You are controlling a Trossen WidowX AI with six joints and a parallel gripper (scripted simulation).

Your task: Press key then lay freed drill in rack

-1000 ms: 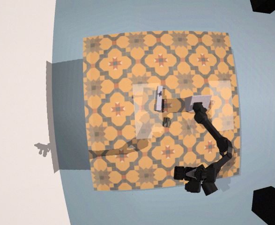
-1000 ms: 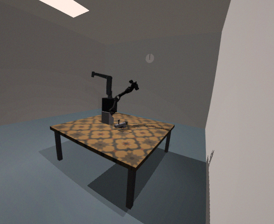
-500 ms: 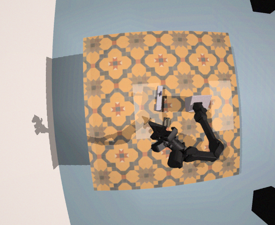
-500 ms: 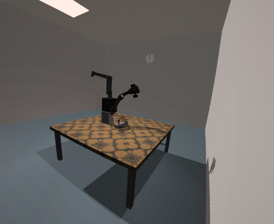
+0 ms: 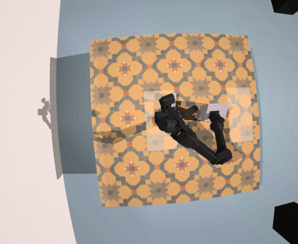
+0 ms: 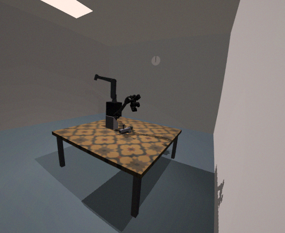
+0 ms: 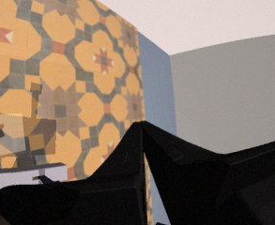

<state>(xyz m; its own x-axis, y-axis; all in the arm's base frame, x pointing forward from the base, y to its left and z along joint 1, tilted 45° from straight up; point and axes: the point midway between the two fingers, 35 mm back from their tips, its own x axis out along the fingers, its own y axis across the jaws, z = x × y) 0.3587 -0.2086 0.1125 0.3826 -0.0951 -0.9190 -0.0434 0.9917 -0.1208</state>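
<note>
Right now my gripper tip is 110 mm past the dark key, 10 mm to the left of it and 230 mm above it. Round my gripper tip: pale grey fixture: 100 mm behind, 20 mm to the left, 280 mm below; drill: 100 mm behind, 40 mm to the left, 270 mm below; dark rack: 150 mm behind, 200 mm to the left, 300 mm below.
</note>
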